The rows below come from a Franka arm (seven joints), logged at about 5 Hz.
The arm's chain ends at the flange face. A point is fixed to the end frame.
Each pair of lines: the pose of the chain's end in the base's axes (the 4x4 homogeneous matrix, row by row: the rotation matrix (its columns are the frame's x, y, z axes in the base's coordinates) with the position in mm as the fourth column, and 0 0 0 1 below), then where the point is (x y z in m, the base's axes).
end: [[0.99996 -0.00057 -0.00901 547.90], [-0.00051 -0.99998 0.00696 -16.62], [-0.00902 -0.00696 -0.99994 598.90], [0 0 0 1]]
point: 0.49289 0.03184 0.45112
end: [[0.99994 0.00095 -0.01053 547.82], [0.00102 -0.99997 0.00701 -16.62], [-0.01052 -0.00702 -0.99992 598.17], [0 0 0 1]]
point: 0.49251 0.03177 0.45048
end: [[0.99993 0.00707 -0.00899 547.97], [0.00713 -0.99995 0.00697 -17.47], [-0.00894 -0.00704 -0.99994 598.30], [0 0 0 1]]
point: 0.49260 0.03058 0.45052
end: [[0.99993 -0.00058 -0.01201 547.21], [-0.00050 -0.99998 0.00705 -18.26], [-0.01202 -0.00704 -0.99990 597.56], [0 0 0 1]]
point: 0.49176 0.03021 0.44995
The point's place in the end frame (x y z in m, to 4 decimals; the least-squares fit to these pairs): -0.0537 -0.0474 0.1486
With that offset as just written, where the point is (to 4 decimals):
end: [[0.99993 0.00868 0.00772 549.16], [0.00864 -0.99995 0.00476 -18.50], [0.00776 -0.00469 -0.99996 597.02], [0 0 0 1]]
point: 0.4962 0.0291 0.4482
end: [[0.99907 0.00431 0.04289 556.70], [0.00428 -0.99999 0.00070 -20.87], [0.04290 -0.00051 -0.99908 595.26], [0 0 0 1]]
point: 0.5092 0.0264 0.4445
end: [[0.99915 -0.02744 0.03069 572.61], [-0.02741 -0.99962 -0.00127 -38.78], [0.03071 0.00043 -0.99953 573.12], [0 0 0 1]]
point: 0.5248 0.0099 0.4229
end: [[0.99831 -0.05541 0.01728 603.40], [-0.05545 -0.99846 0.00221 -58.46], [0.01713 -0.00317 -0.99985 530.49], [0 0 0 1]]
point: 0.5550 -0.0078 0.3811
